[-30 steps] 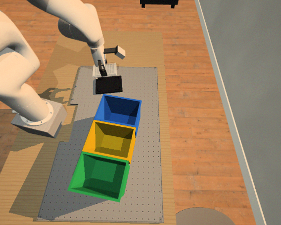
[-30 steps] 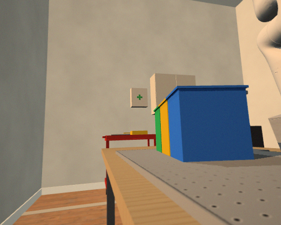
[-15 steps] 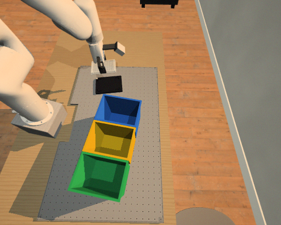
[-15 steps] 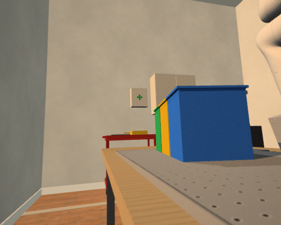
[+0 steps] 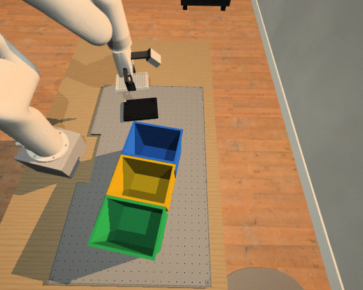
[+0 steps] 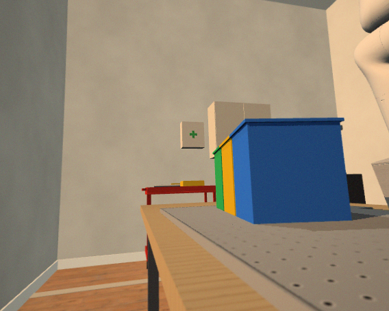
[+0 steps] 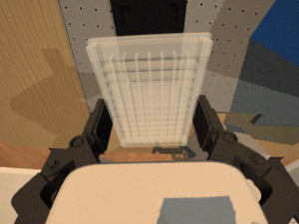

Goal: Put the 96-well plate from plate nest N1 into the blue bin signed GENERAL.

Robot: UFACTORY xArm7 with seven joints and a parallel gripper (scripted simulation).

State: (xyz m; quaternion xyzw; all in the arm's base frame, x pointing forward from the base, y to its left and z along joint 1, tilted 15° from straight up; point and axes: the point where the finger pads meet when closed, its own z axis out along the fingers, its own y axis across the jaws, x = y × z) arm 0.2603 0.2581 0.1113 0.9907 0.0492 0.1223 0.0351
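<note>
Now: the blue bin 27 cm to the right of my hand, 10 cm below it and 9 cm ahead of it. The rest, counted from my hand: yellow bin 40 cm to the right, 10 cm below, 7 cm ahead; then 96-well plate 1 cm below; then black plate nest 19 cm below.
</note>
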